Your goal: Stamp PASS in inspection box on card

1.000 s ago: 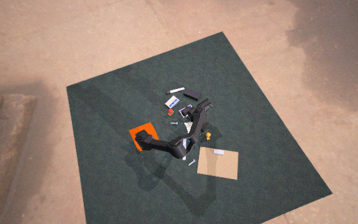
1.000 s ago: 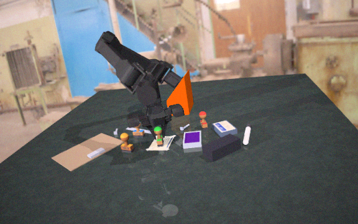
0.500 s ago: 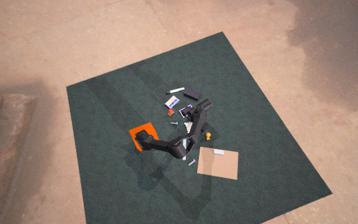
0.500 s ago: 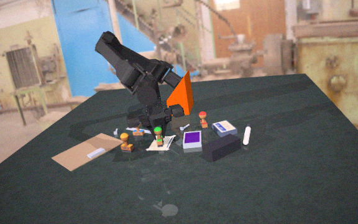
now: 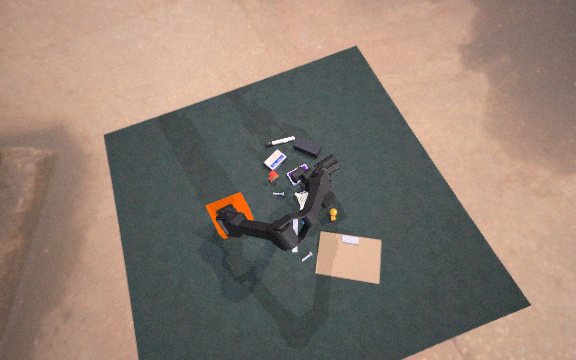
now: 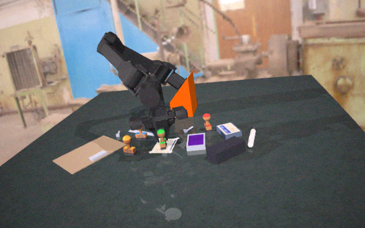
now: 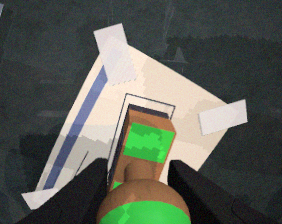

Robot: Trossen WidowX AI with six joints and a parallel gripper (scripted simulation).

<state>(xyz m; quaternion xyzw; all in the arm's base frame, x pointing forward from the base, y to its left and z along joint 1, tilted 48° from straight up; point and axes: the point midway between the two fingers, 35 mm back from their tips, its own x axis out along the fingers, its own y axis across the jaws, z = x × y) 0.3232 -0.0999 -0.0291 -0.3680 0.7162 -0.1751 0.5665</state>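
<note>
The green-knobbed stamp lies right at my gripper tip. From my gripper tip the other things lie so: purple ink pad (11 cm to the left, 2 cm below, 1 cm behind); then card (2 cm below, 1 cm behind); then orange stamp (11 cm to the right, 3 cm ahead).
</note>
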